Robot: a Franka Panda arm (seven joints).
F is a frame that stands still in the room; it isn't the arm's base.
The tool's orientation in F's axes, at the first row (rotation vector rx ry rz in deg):
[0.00 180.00 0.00]
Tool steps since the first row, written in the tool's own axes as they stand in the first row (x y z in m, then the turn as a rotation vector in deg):
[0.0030 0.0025 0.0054 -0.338 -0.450 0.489]
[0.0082 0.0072 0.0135 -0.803 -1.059 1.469]
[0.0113 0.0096 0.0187 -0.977 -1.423 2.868]
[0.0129 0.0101 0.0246 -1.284 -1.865 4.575]
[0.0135 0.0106 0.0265 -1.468 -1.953 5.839]
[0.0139 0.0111 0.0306 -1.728 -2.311 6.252]
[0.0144 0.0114 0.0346 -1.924 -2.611 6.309]
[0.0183 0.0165 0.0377 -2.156 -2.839 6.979]
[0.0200 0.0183 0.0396 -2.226 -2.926 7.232]
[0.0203 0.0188 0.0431 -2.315 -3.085 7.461]
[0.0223 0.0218 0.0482 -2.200 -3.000 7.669]
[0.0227 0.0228 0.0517 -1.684 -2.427 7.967]
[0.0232 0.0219 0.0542 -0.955 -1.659 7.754]
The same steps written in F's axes. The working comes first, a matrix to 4 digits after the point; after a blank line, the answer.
The tool's axes in the first row as the columns of a matrix, in F's axes (used below as rounded here):
[-1.0000 0.0000 0.0000]
[0.0000 1.0000 0.0000]
[0.0000 0.0000 -1.0000]

[-0.0030 0.0025 -0.0054 0.338 -0.450 -0.489]
[-0.0082 0.0072 -0.0135 0.803 -1.059 -1.469]
[-0.0113 0.0096 -0.0187 0.977 -1.423 -2.868]
[-0.0129 0.0101 -0.0246 1.284 -1.865 -4.575]
[-0.0135 0.0106 -0.0265 1.468 -1.953 -5.839]
[-0.0139 0.0111 -0.0306 1.728 -2.311 -6.252]
[-0.0144 0.0114 -0.0346 1.924 -2.611 -6.309]
[-0.0183 0.0165 -0.0377 2.156 -2.839 -6.979]
[-0.0200 0.0183 -0.0396 2.226 -2.926 -7.232]
[-0.0203 0.0188 -0.0431 2.315 -3.085 -7.461]
[-0.0223 0.0218 -0.0482 2.200 -3.000 -7.669]
[-0.0227 0.0228 -0.0517 1.684 -2.427 -7.967]
[-0.0232 0.0219 -0.0542 0.955 -1.659 -7.754]

